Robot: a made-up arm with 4 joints.
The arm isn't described. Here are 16 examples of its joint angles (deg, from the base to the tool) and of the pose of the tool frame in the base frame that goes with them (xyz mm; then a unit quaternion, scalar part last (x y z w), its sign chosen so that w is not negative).
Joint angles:
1: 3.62 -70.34 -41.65 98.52
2: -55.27 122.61 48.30 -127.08
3: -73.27 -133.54 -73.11 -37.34
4: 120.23 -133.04 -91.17 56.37
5: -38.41 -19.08 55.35 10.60
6: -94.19 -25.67 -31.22 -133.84
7: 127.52 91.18 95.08 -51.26
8: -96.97 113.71 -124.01 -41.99
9: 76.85 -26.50 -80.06 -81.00
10: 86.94 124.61 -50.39 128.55
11: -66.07 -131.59 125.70 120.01
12: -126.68 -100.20 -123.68 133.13
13: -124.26 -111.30 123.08 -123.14
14: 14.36 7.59 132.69 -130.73
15: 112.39 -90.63 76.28 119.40
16: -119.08 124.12 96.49 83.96
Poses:
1: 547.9 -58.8 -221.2 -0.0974 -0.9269 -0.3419 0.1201
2: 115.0 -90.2 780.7 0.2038 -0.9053 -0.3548 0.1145
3: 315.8 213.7 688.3 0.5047 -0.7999 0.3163 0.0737
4: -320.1 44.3 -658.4 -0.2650 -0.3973 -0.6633 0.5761
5: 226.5 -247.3 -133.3 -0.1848 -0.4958 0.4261 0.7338
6: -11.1 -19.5 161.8 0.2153 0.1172 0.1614 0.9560
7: 55.6 -335.6 -440.4 -0.7333 -0.4775 -0.0807 0.4772
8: -227.7 149.5 422.7 0.1930 0.2302 -0.8616 0.4091
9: 4.0 144.7 -53.3 0.1700 0.6977 -0.6203 0.3154
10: 357.5 -112.7 -272.1 -0.0736 0.5996 0.4193 0.6777
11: 369.8 -23.0 765.7 0.5579 0.1648 -0.6932 0.4255
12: -204.6 -158.5 690.5 -0.6435 0.0000 0.6027 0.4719
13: -57.9 -143.1 532.7 -0.0100 -0.3960 -0.8791 0.2650
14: 178.6 -120.9 207.1 -0.7447 0.3899 0.5333 0.0948
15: -443.6 12.3 -413.9 0.5824 -0.5920 0.2053 0.5179
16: -583.7 -86.8 122.1 0.5229 -0.4232 0.5321 0.5142
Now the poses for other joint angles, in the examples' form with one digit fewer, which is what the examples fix.
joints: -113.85 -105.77 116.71 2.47
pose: -204 -309 688 0.807 0.490 0.271 0.188
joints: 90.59 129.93 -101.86 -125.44
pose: 189 -7 -547 0.573 -0.077 0.524 0.626
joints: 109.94 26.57 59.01 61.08
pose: -25 -130 138 0.487 0.532 -0.075 0.688
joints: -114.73 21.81 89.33 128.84
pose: -23 22 100 -0.217 0.665 -0.669 0.253
